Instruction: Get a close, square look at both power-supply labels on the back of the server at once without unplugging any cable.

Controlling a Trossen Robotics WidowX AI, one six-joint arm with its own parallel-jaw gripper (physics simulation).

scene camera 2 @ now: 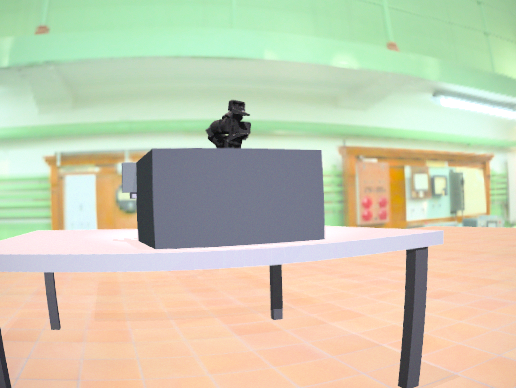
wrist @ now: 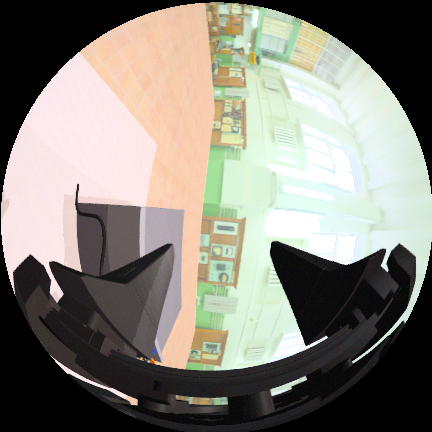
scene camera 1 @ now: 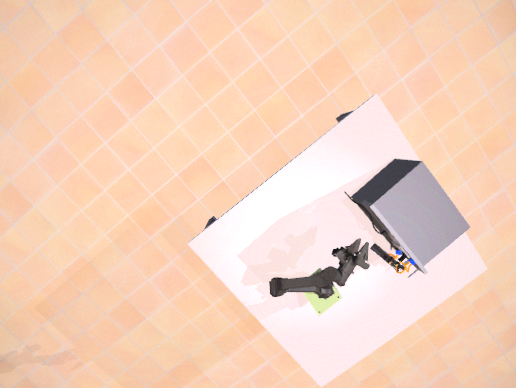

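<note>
The server is a big grey box on the table. Its cabled back faces the arm. A black cable runs along that back. Orange cables and blue parts sit at its lower right end in scene camera 1. My gripper is open and empty, raised and apart from the server. In the wrist view the server stands low on the left, partly behind the left finger. Neither power-supply label can be made out; the finger and gripper body hide part of the back.
A black bar-like part juts from the back between the gripper and the orange cables. A grey panel sticks out past the server's left side. A green plate lies under the arm on the table.
</note>
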